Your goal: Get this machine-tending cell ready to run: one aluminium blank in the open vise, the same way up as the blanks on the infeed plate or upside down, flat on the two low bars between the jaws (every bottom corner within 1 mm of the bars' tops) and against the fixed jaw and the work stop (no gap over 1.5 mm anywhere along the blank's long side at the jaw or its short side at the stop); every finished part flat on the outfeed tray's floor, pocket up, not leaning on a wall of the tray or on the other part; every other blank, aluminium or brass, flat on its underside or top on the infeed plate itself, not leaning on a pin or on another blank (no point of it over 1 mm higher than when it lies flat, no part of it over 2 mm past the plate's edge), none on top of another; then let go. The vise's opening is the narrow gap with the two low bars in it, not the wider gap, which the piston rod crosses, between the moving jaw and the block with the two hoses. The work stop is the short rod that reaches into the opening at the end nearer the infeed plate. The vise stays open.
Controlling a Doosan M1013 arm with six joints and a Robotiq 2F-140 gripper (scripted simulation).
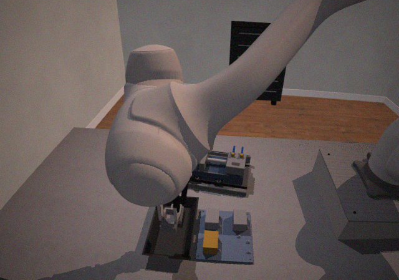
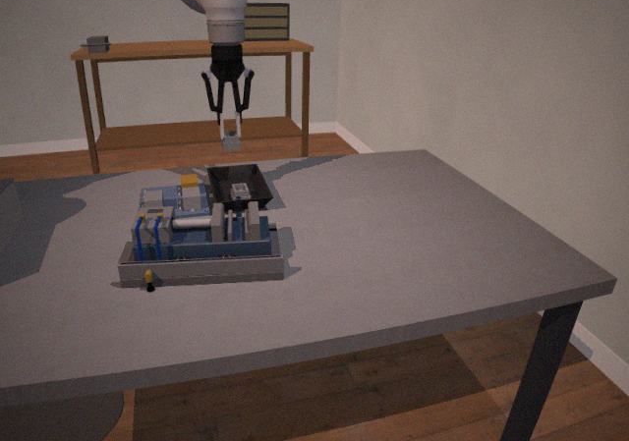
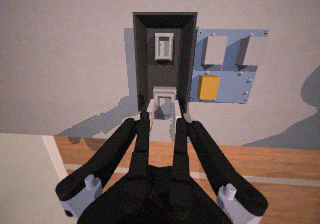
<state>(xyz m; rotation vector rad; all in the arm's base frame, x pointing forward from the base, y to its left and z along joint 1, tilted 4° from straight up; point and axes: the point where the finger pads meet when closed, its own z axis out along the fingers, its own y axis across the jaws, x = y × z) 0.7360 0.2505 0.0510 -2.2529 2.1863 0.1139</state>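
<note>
Now: hand 11 cm past the brass blank, 1 cm to the left of it and 15 cm above it. Round my hand: blue vise 9 cm behind, 34 cm to the right, 14 cm below; aluminium blank 11 cm behind, 10 cm to the right, 15 cm below; infeed plate 16 cm behind, 6 cm to the right, 18 cm below.
</note>
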